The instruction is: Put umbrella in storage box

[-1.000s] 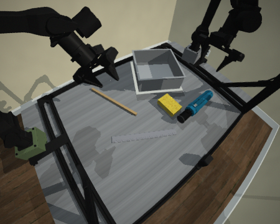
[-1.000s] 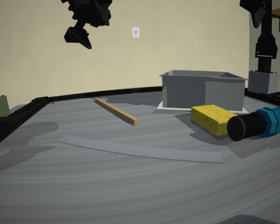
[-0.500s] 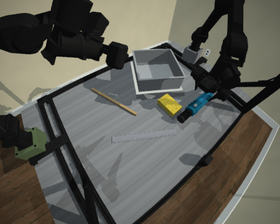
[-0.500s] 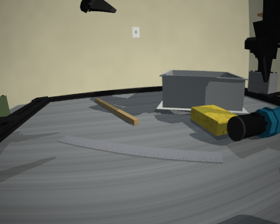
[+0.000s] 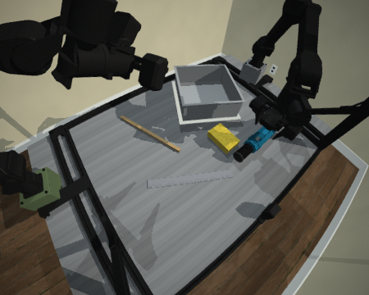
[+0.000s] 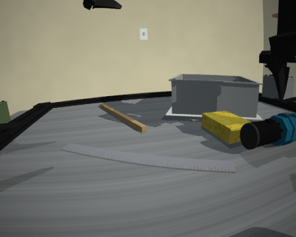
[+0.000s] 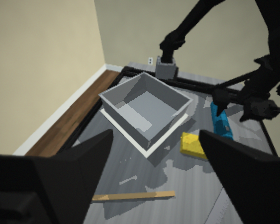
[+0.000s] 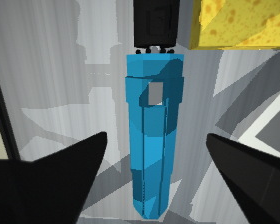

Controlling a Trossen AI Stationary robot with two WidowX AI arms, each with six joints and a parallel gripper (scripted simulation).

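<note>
The folded umbrella lies 80 mm below my right hand. Also, from my right hand: wooden stick: 330 mm to the left, 290 mm ahead, 100 mm below; grey storage box: 320 mm ahead, 60 mm below, 10 mm to the left; grey ruler: 320 mm to the left, 110 mm below, 40 mm ahead.
</note>
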